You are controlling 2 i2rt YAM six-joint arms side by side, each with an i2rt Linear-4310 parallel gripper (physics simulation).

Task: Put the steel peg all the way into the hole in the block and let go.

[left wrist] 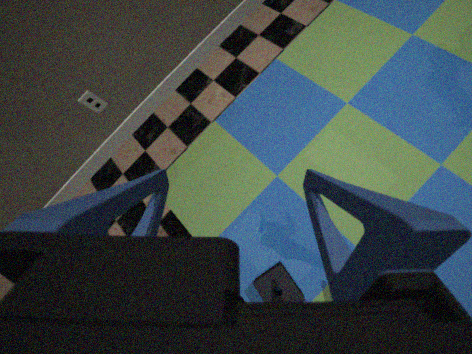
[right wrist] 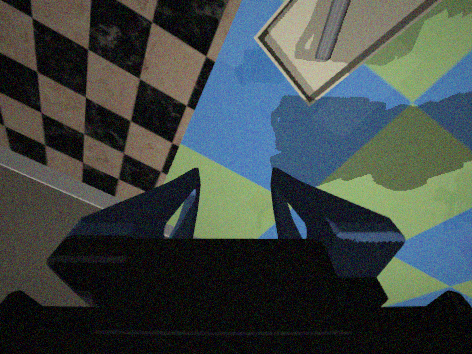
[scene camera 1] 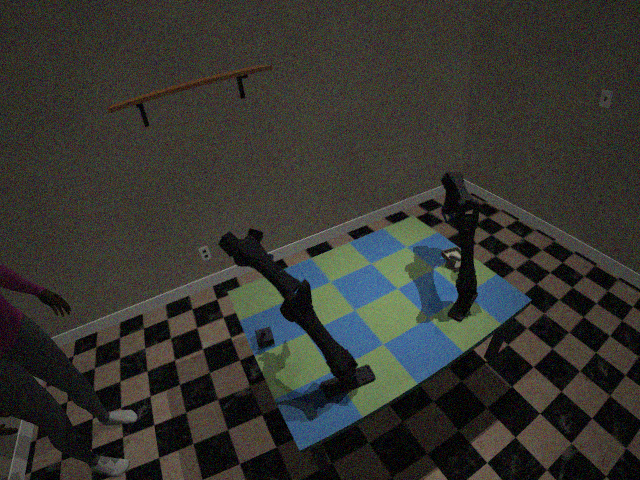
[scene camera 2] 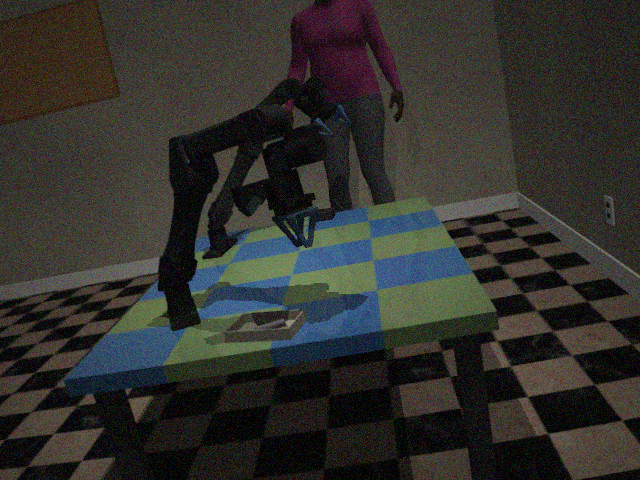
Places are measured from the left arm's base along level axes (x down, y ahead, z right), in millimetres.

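Pixels of known places: left gripper, fingertip midpoint: [left wrist: 236,176] [scene camera 2: 341,130]; right gripper, fingertip midpoint: [right wrist: 235,176] [scene camera 1: 448,219] [scene camera 2: 304,246]; left arm's base, link origin: [scene camera 1: 348,381] [scene camera 2: 221,249]; right arm's base, link origin: [scene camera 1: 463,304] [scene camera 2: 183,315].
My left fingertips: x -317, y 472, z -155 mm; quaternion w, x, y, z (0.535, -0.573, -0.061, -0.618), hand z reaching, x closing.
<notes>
Ahead of a thing's pixels: the offset from my left fingertips to its top centre. Level surfaces: height alone.
The dark block @[dx +286, dy -140, dz -86 mm] [scene camera 1: 264,337] [left wrist: 285,277] sits near the table's left edge in scene camera 1; its small dark hole shows in the left wrist view. The grey steel peg @[dx +298, dy -85, dz +946 mm] [scene camera 2: 271,324] [right wrist: 333,30] lies on its side in a shallow tray @[dx +292, dy -95, dz +945 mm] [scene camera 1: 449,251] [scene camera 2: 248,336] [right wrist: 287,70]. My right gripper [scene camera 2: 303,244] [right wrist: 235,176] is partly open and empty, above the table, apart from the tray, which shows at the top of the right wrist view. My left gripper [scene camera 2: 338,127] [left wrist: 236,176] is wide open and empty, high up, with the block low between its fingers in the left wrist view.
The checkered blue and green table @[dx +317 mm] [scene camera 1: 361,286] [scene camera 2: 423,263] carries both arms. In scene camera 2 the two arms overlap in the picture. A person [scene camera 2: 341,56] stands behind the table's far edge. A wall outlet [left wrist: 93,101] shows in the left wrist view.
</notes>
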